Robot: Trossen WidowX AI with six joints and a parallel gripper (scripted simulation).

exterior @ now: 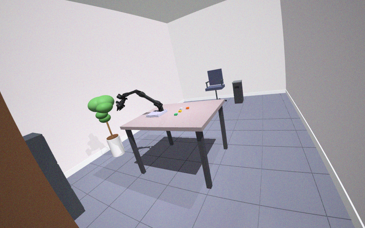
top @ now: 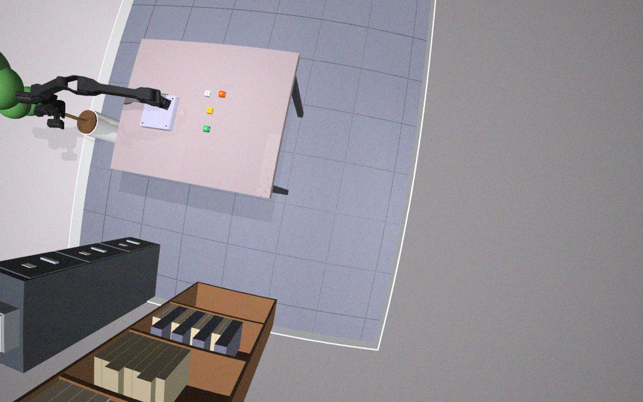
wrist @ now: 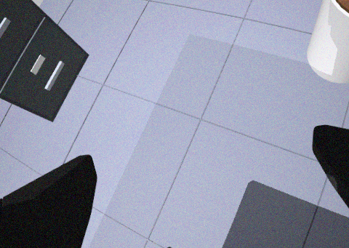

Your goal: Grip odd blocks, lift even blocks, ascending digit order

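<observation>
The green block lies 84 cm ahead of my gripper tip, 28 cm to the left of it and 14 cm below it. Round my gripper tip: yellow block: 81 cm ahead, 39 cm to the left, 14 cm below; orange block: 84 cm ahead, 51 cm to the left, 14 cm below; white block: 75 cm ahead, 49 cm to the left, 14 cm below.
</observation>
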